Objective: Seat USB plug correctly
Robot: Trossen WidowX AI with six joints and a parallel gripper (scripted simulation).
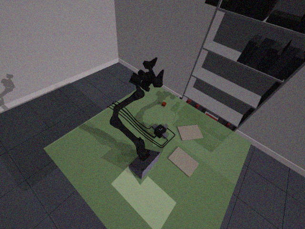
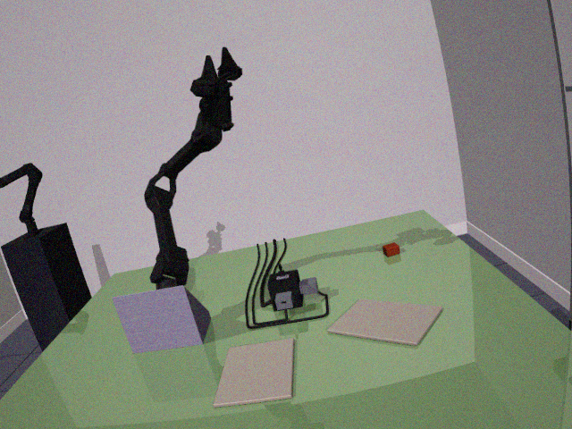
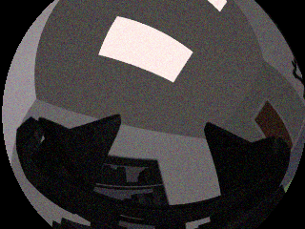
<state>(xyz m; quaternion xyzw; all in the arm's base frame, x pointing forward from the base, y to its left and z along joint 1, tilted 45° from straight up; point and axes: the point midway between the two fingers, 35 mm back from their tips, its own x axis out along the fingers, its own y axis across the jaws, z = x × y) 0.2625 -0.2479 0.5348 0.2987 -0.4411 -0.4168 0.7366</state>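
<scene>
My gripper tip is now 600 mm above the USB plug, 100 mm to the left of it and 50 mm short of it.
</scene>
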